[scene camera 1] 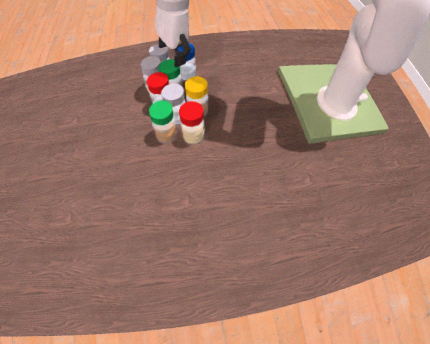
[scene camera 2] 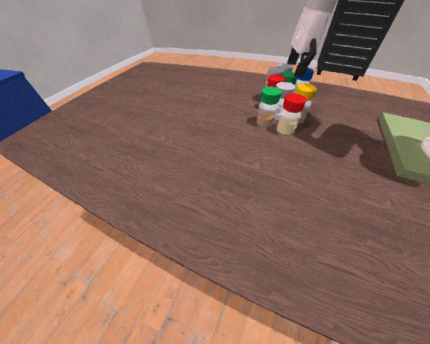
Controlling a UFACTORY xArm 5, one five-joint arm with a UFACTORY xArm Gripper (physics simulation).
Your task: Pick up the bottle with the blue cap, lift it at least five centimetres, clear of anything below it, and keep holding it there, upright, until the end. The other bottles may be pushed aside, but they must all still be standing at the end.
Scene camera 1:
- gripper: 171, 55
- green-capped bottle: 161, 112
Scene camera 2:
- green-capped bottle: 270, 96
